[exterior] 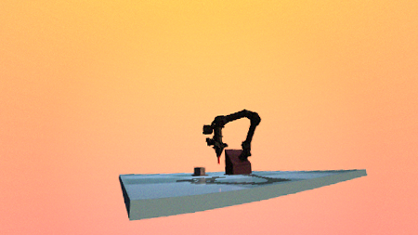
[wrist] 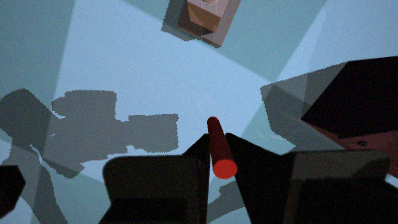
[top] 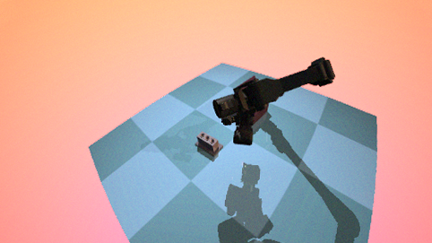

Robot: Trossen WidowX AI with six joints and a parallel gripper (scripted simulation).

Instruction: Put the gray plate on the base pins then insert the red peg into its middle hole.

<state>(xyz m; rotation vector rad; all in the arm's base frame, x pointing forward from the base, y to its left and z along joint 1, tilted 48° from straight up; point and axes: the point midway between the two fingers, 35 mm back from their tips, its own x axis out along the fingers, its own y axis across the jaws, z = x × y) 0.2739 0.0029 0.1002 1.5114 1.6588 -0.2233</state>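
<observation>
The gray plate is 60 mm ahead of my gripper tip, 150 mm to the right of it and 70 mm below it. The rest, counted from my gripper tip: red peg (right at my gripper tip).
</observation>
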